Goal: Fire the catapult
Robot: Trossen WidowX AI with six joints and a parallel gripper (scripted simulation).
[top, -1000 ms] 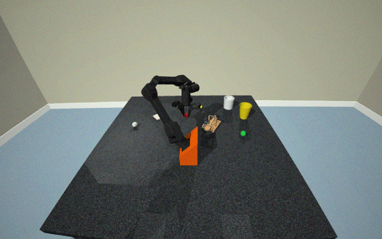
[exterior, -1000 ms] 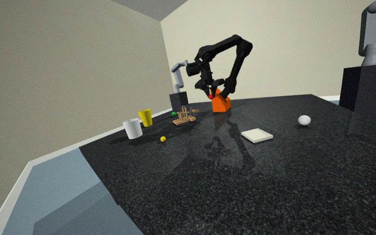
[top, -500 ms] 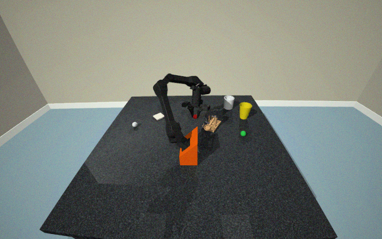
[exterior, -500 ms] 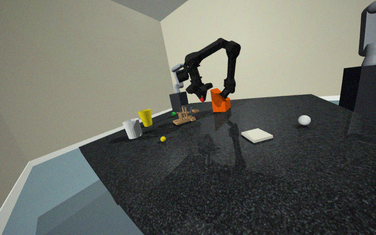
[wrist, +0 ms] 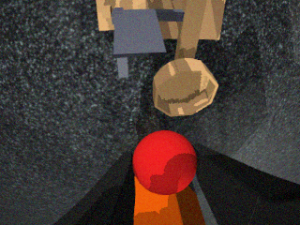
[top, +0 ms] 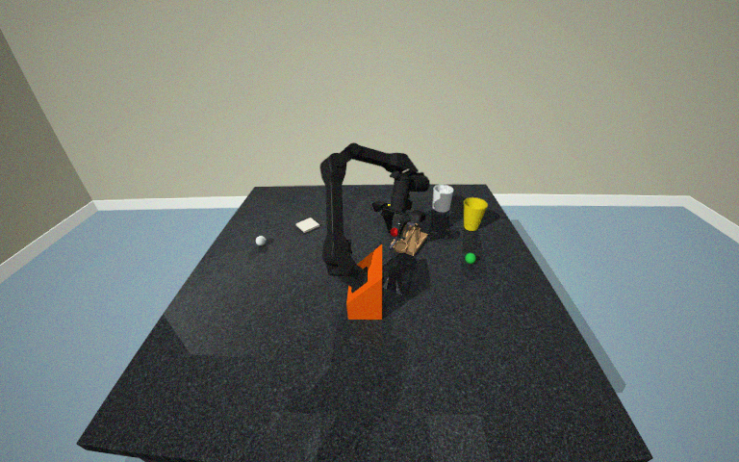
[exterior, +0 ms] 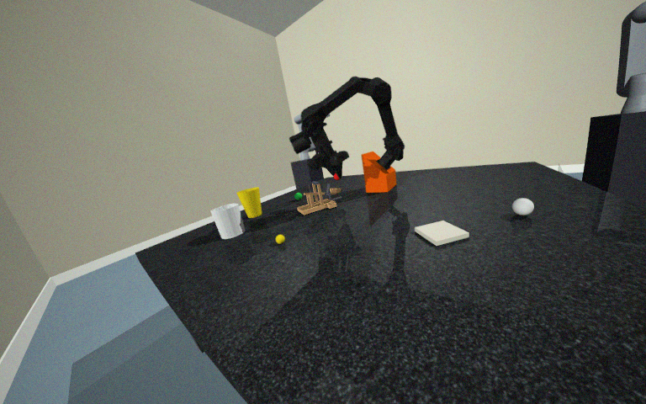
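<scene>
My gripper tip is 50 mm short of the wooden catapult, 50 mm above it and 40 mm to the left of it. From my gripper tip the other things lie so: red ball 10 mm above; then yellow ball 350 mm ahead, 90 mm below; then green ball 280 mm to the right, 90 mm below, 40 mm behind.
</scene>
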